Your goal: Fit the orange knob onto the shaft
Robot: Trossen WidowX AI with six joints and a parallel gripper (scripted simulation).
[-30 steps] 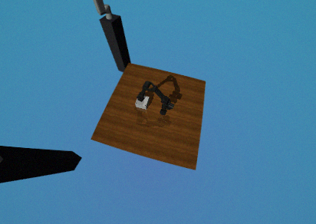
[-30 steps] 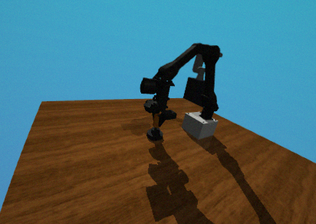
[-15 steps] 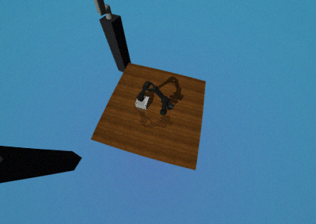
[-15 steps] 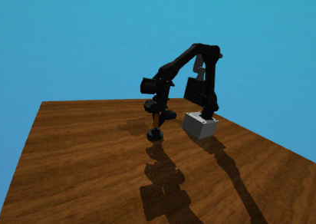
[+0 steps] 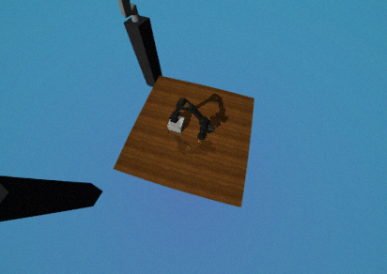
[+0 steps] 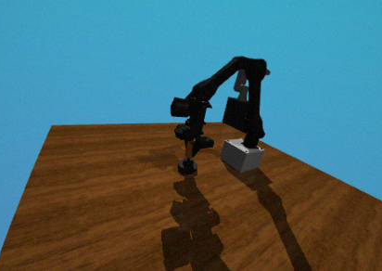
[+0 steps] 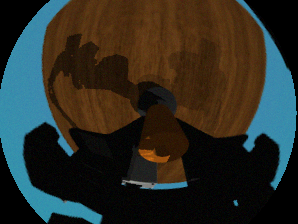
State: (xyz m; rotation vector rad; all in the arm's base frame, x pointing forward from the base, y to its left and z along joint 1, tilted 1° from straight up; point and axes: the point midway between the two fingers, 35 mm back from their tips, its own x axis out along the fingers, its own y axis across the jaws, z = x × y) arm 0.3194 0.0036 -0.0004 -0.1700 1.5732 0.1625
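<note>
My gripper tip is 20 mm below the orange knob. The rest, counted from my gripper tip: round dark pedestal: 40 mm below.
</note>
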